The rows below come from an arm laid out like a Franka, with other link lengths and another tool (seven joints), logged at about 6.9 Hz.
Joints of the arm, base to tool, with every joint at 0 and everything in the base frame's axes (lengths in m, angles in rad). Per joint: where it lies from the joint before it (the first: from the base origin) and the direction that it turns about. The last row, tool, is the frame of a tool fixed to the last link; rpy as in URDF.
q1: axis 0 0 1 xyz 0 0 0.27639
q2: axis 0 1 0 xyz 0 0 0
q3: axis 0 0 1 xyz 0 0 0.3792
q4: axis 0 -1 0 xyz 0.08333 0 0
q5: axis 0 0 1 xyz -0.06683 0 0.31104
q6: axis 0 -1 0 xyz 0 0 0
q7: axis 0 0 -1 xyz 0.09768 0 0
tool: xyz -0.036 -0.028 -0.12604 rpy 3.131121 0 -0.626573
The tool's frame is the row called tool.
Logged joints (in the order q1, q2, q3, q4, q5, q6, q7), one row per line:
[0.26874 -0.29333 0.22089 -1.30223 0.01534 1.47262 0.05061]
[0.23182 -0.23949 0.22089 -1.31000 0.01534 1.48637 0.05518]
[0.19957 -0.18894 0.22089 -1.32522 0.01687 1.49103 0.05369]
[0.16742 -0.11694 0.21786 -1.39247 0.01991 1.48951 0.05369]
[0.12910 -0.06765 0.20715 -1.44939 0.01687 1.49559 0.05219]
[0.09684 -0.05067 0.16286 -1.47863 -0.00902 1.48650 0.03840]
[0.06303 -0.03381 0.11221 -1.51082 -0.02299 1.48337 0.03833]
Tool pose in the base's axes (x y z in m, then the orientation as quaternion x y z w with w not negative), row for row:
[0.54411 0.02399 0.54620 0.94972 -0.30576 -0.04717 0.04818]
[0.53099 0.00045 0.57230 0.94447 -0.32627 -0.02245 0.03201]
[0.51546 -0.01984 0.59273 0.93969 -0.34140 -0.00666 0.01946]
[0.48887 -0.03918 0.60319 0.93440 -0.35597 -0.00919 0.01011]
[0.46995 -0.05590 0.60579 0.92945 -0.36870 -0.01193 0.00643]
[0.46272 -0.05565 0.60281 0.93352 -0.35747 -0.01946 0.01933]
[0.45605 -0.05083 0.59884 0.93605 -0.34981 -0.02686 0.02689]
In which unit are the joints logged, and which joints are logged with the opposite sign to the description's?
The joints are logged in radians. Opposite sign: q2, q3.
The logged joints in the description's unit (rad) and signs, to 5 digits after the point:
[0.26874 0.29333 -0.22089 -1.30223 0.01534 1.47262 0.05061]
[0.23182 0.23949 -0.22089 -1.31000 0.01534 1.48637 0.05518]
[0.19957 0.18894 -0.22089 -1.32522 0.01687 1.49103 0.05369]
[0.16742 0.11694 -0.21786 -1.39247 0.01991 1.48951 0.05369]
[0.12910 0.06765 -0.20715 -1.44939 0.01687 1.49559 0.05219]
[0.09684 0.05067 -0.16286 -1.47863 -0.00902 1.48650 0.03840]
[0.06303 0.03381 -0.11221 -1.51082 -0.02299 1.48337 0.03833]

